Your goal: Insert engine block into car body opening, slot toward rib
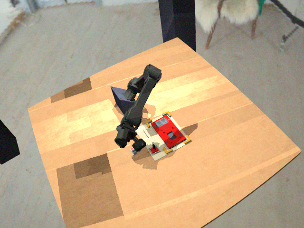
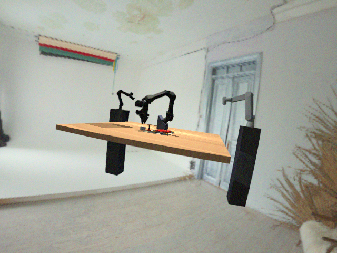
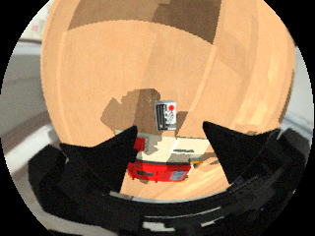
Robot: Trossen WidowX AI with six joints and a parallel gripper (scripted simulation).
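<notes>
Now: gripper tip 10 mm short of the engine block and 50 mm above it. Round my gripper tip: black upright stick: 60 mm ahead, 90 mm to the left, 30 mm below.
</notes>
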